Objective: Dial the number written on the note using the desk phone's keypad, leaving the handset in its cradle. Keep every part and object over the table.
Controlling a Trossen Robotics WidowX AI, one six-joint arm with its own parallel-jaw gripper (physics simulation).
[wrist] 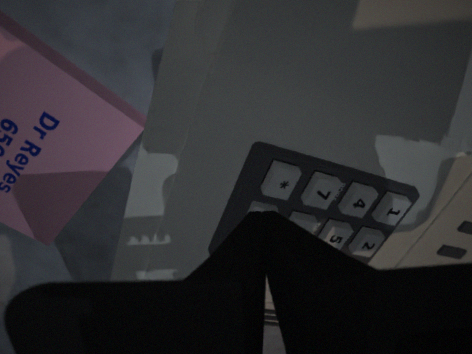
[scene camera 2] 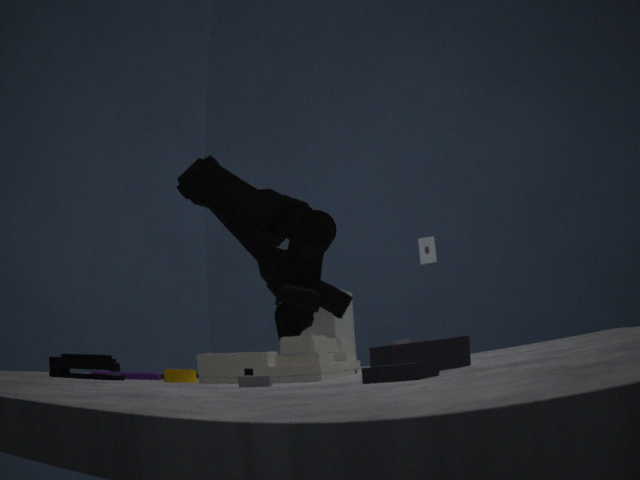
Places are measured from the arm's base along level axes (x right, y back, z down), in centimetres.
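Pixels of known places: gripper, between the fingertips: [wrist: 261, 224].
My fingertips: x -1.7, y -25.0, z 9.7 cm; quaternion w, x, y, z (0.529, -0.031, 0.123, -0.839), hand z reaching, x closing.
Behind a point stands the place of what it marks.
The off-white desk phone [scene camera 2: 297, 365] @[z 10.5, x -10.8, y -42.0 cm] [wrist: 300, 100] @[z 9.1, x -6.1, y -23.7 cm] sits on the table, beneath the arm. Its dark keypad [wrist: 240, 185] @[z 10.1, x -2.7, y -23.8 cm] shows the *, 7, 4 and 1 keys in one row, with 5 and 2 in the row below. The pink note [wrist: 85, 135] @[z 11.8, x -1.8, y -18.7 cm] lies left of the phone in the wrist view. It reads "Dr Reyes" with a number starting 65; the rest is cut off. My gripper [wrist: 261, 224] @[z 9.7, x -1.7, y -25.0 cm] is shut and empty. Its tips overlap the keypad's lower left part and hide some keys. Their height or contact cannot be told. The handset cannot be clearly identified.
In the scene view, a black object [scene camera 2: 85, 357] @[z 9.2, x 24.7, y -44.6 cm], a purple item [scene camera 2: 143, 375] @[z 12.0, x 21.1, y -33.6 cm] and a yellow block [scene camera 2: 179, 375] @[z 11.6, x 8.2, y -40.7 cm] stand left of the phone. A small grey block [scene camera 2: 254, 381] @[z 12.0, x -10.0, y -52.3 cm] is in front. Dark blocks [scene camera 2: 419, 352] @[z 10.2, x -26.7, y -46.3 cm] stand right. The table's front edge [scene camera 2: 289, 422] @[z 12.7, x -29.0, y -85.7 cm] curves across.
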